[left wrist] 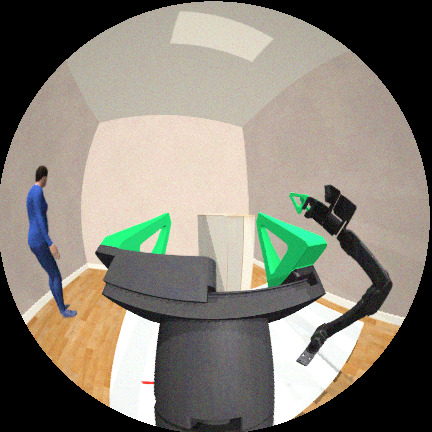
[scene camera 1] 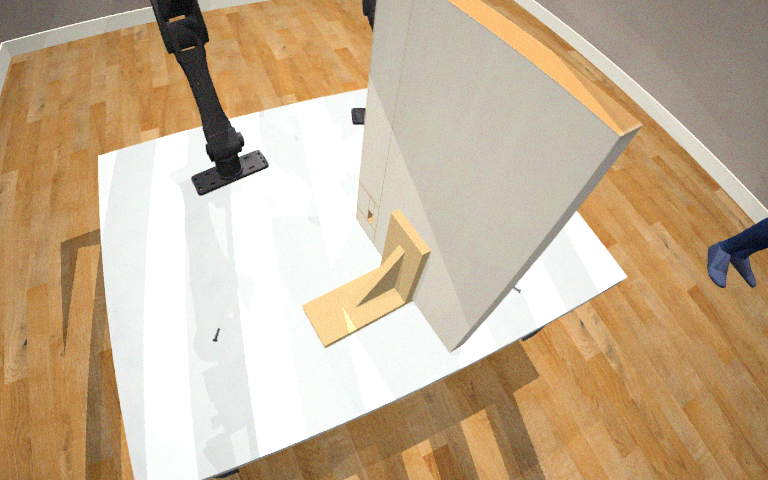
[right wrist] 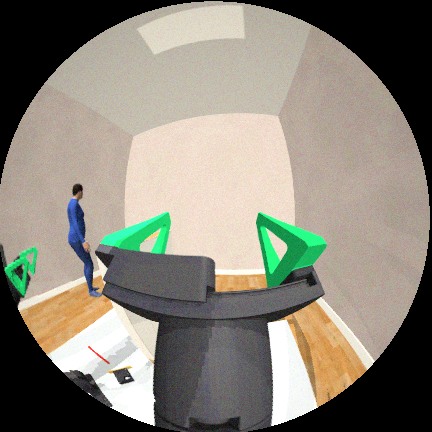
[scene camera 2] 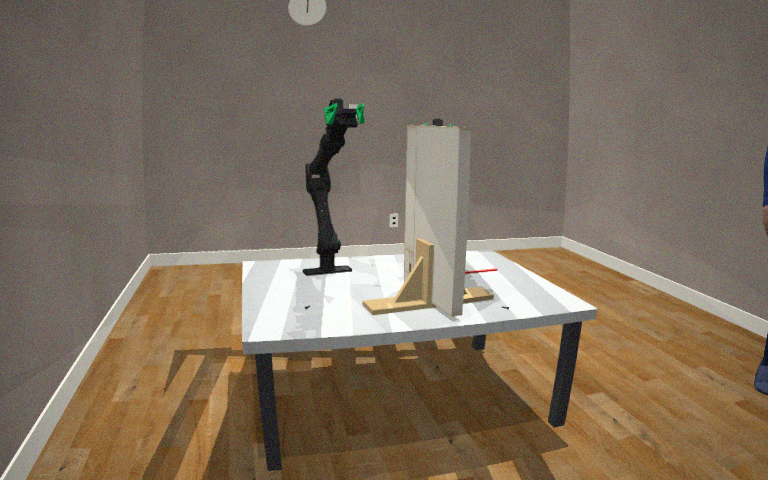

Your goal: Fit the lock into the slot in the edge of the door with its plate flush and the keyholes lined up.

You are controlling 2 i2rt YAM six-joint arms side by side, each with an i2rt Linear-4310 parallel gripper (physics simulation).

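Frame: origin at the left arm's base, x ahead, y left, z up, level; metres.
Seen in the pictures: left gripper, fingertip midpoint: [left wrist: 213, 217] [scene camera 2: 438, 125]; right gripper, fingertip midpoint: [left wrist: 295, 195] [right wrist: 213, 216] [scene camera 2: 349, 104]; right arm's base at its link origin: [left wrist: 311, 349] [scene camera 1: 230, 172] [scene camera 2: 327, 271].
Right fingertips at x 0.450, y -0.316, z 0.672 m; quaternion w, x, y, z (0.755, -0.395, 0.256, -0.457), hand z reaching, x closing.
Pixels of each thing's top centre, then the offset from my right fingertips to it. "*": a spot on its surface instead.
- small square hole at a spot on its surface: [scene camera 1: 369, 214] * dy +0.221, dx -0.021, dz -0.586 m
- wooden support at a spot on its surface: [scene camera 1: 353, 308] [scene camera 2: 393, 303] * dy +0.173, dx +0.169, dz -0.654 m
- thin red rod at its top centre: [scene camera 2: 479, 270] dy +0.509, dx -0.301, dz -0.666 m
The pale door [scene camera 1: 481, 141] [scene camera 2: 438, 215] [left wrist: 227, 250] stands upright on the white table [scene camera 1: 305, 396] [scene camera 2: 317, 340]. A small square hole [scene camera 1: 369, 214] shows low on its face near one edge; the slot is hard to make out. What looks like the lock, a dark case [right wrist: 124, 376] with a brass-coloured plate along one side, lies on the table in the right wrist view, away from both grippers. My left gripper [left wrist: 213, 217] is open and empty, raised beyond the door. My right gripper [right wrist: 213, 216] [scene camera 2: 344, 114] is open and empty, high above the table.
A wooden support [scene camera 1: 353, 308] [scene camera 2: 390, 305] braces the door; part of another [scene camera 2: 481, 293] shows on its other side. A thin red rod [scene camera 2: 481, 271] [left wrist: 148, 383] [right wrist: 98, 354] lies on the table. Two small screws [scene camera 1: 216, 335] [scene camera 1: 516, 288] lie apart. A person [left wrist: 41, 225] [right wrist: 77, 220] stands beyond the table.
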